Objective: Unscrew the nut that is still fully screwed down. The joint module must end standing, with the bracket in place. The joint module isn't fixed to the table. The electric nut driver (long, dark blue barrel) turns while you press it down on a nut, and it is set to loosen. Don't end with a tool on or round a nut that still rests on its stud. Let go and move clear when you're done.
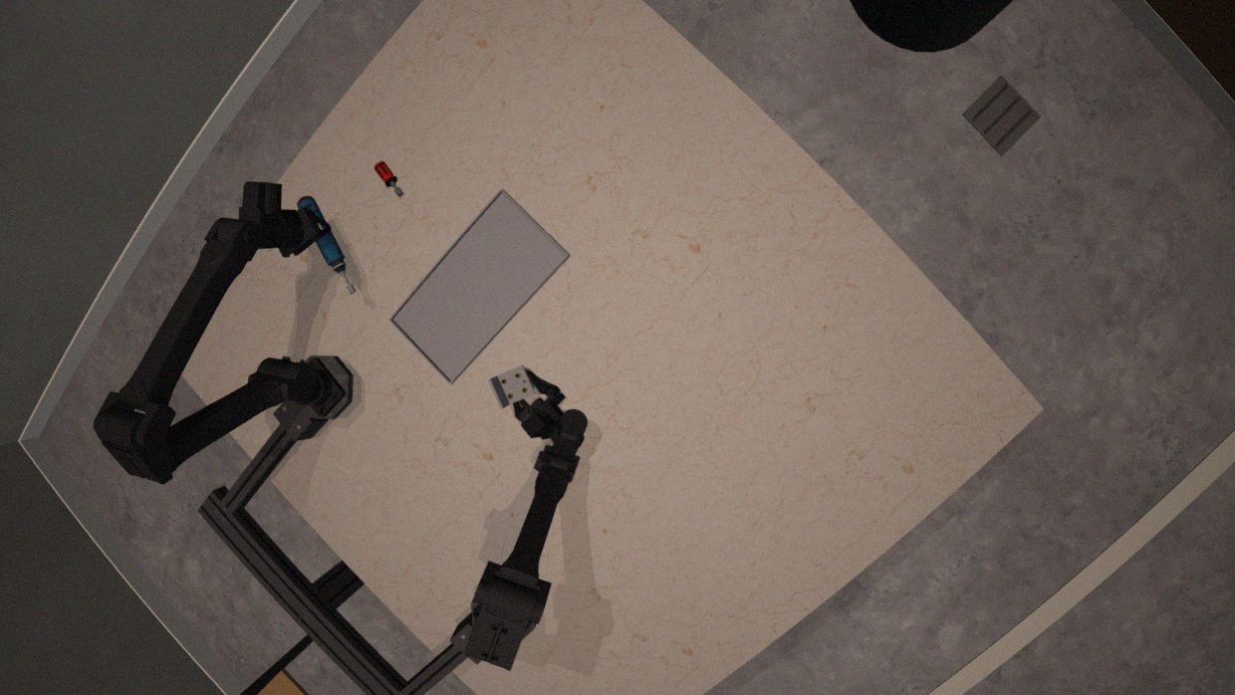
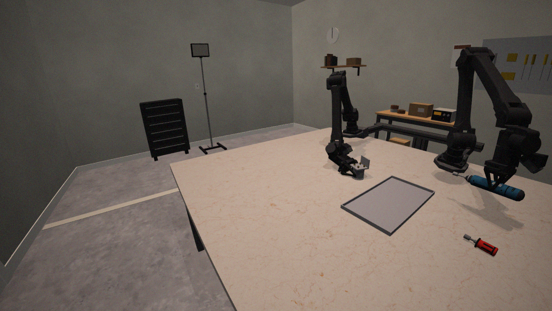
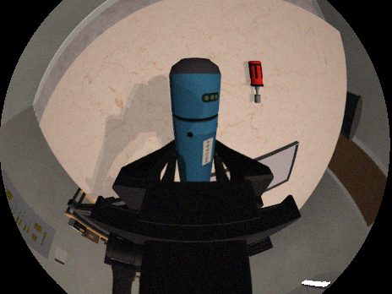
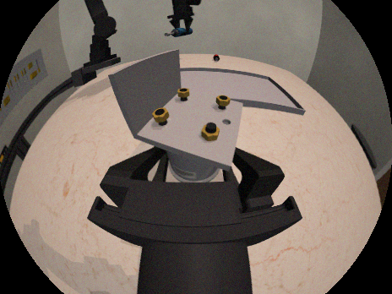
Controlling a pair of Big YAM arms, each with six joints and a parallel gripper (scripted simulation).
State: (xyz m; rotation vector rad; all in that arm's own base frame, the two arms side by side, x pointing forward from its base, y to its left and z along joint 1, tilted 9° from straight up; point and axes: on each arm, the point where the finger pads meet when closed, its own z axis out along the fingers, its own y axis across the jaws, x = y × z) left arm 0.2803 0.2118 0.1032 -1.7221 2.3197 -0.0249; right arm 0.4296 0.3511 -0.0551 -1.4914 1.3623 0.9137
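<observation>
Now: the joint module 10 mm above my right hand. Also, from my right hand: flat grey tray (240 mm to the left, 50 mm ahead, 20 mm below); red-handled screwdriver (580 mm to the left, 50 mm ahead, 10 mm below); grey bracket (50 mm above).
</observation>
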